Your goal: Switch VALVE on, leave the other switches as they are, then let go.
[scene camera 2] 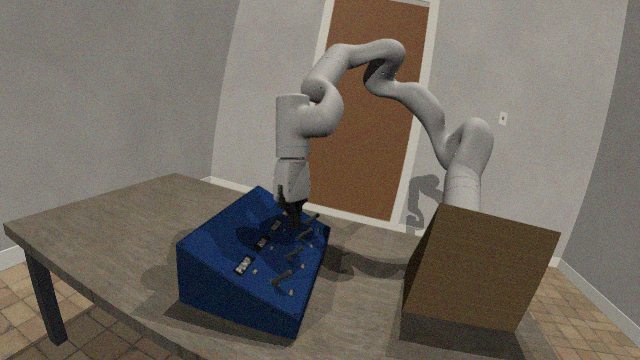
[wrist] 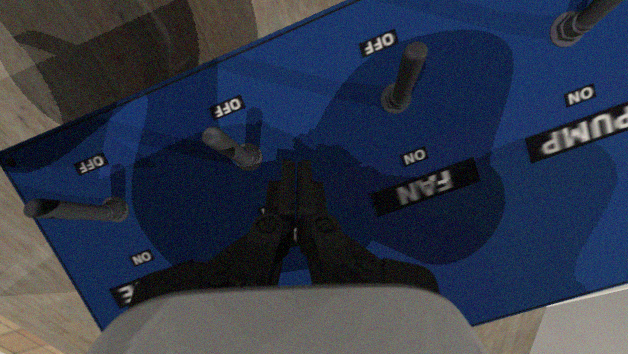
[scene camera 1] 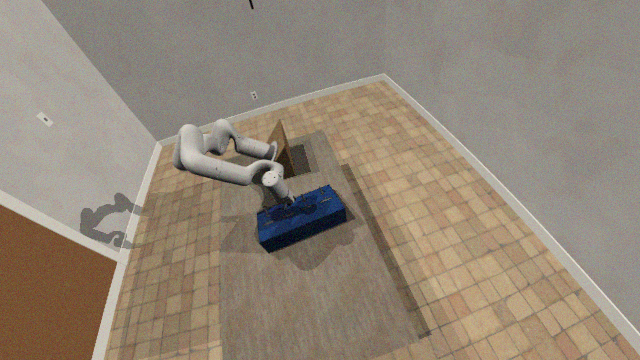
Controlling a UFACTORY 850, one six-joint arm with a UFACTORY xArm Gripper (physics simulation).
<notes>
The pictures show: the gripper and a lever.
</notes>
